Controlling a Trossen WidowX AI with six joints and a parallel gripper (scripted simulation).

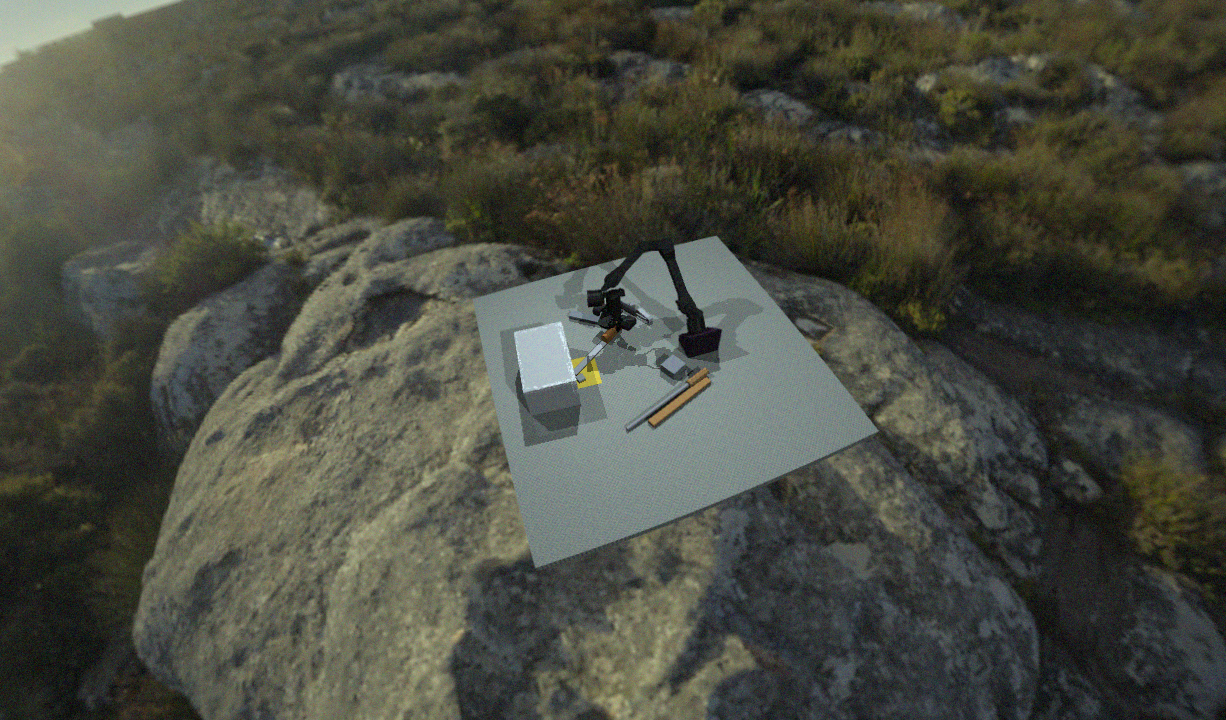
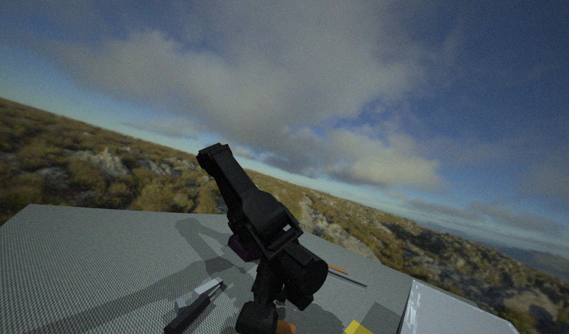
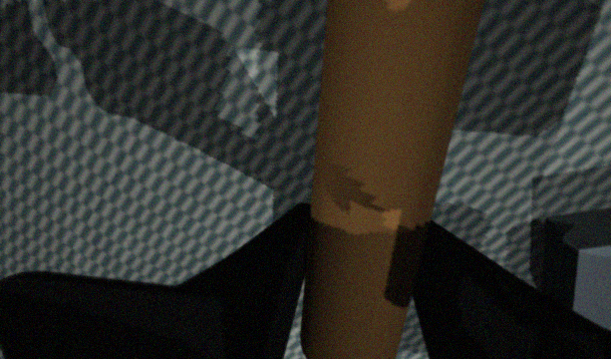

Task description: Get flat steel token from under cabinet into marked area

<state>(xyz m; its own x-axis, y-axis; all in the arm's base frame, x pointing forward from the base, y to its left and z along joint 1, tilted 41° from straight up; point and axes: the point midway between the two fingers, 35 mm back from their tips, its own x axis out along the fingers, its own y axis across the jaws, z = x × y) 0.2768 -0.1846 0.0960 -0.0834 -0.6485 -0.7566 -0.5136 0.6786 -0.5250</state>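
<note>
Now: the small grey cube 130 mm behind my gripper tip and 100 mm to the right of it. The rest, counted from my gripper tip: grey bar 150 mm behind, 20 mm to the right; then grey block 120 mm behind, 290 mm to the left, 10 mm above; then wooden stick 80 mm behind, 440 mm to the left.
</note>
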